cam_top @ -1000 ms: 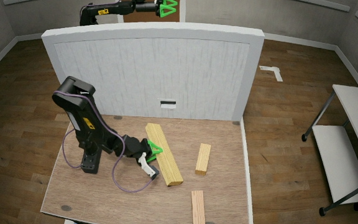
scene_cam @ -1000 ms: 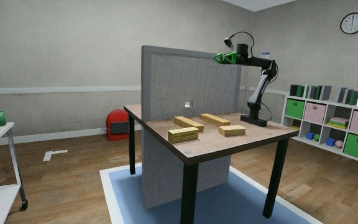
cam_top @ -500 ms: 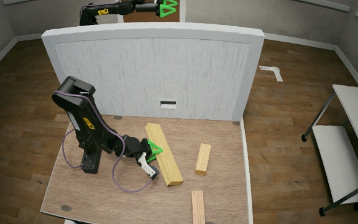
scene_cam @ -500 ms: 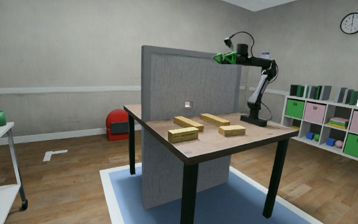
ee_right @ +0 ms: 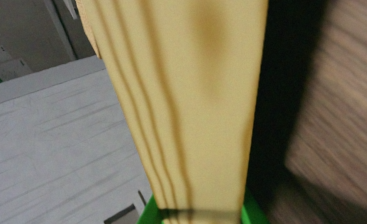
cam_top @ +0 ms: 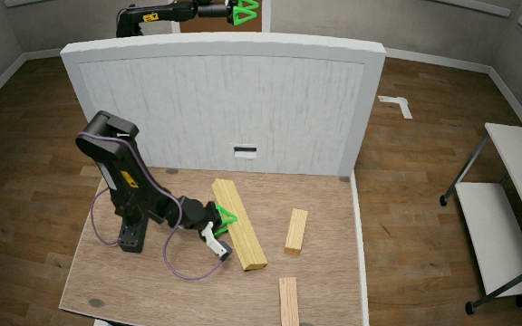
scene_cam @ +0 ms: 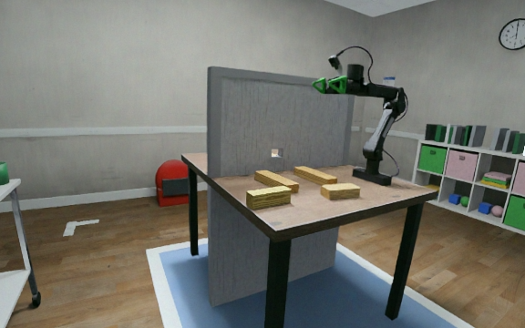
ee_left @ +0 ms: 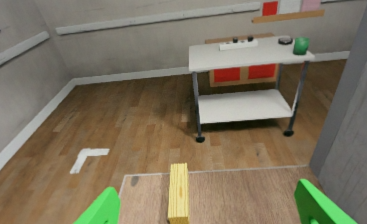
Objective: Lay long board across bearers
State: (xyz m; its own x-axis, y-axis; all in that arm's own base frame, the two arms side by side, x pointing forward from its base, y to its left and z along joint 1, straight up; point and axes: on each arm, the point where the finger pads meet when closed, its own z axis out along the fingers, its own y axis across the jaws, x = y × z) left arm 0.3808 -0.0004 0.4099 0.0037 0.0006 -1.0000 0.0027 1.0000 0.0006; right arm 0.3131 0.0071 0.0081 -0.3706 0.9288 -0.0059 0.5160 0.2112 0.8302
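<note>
Now: the long board 2 cm ahead of my right hand, 1 cm to the left of it and 1 cm below it.
</note>
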